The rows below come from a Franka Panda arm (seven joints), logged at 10 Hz.
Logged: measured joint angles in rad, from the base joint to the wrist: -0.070 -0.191 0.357 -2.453 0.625 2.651 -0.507; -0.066 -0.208 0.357 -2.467 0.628 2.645 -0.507; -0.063 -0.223 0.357 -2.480 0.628 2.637 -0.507; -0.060 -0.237 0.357 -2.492 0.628 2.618 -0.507; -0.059 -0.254 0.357 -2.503 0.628 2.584 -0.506; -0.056 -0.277 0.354 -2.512 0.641 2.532 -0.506; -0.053 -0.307 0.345 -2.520 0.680 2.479 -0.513; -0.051 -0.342 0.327 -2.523 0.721 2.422 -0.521; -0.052 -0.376 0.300 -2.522 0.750 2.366 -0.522; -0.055 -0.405 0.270 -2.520 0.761 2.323 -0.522; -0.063 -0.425 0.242 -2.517 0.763 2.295 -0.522
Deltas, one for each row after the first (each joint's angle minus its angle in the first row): 0.004 -0.017 0.000 -0.014 0.003 -0.006 0.000; 0.007 -0.032 0.000 -0.027 0.003 -0.014 0.000; 0.010 -0.046 0.000 -0.039 0.003 -0.033 0.000; 0.011 -0.063 0.000 -0.050 0.003 -0.067 0.001; 0.014 -0.086 -0.003 -0.059 0.016 -0.119 0.001; 0.017 -0.116 -0.012 -0.067 0.055 -0.172 -0.006; 0.019 -0.151 -0.030 -0.070 0.096 -0.229 -0.014; 0.018 -0.185 -0.057 -0.069 0.125 -0.285 -0.015; 0.015 -0.214 -0.087 -0.067 0.136 -0.328 -0.015; 0.007 -0.234 -0.115 -0.064 0.138 -0.356 -0.015
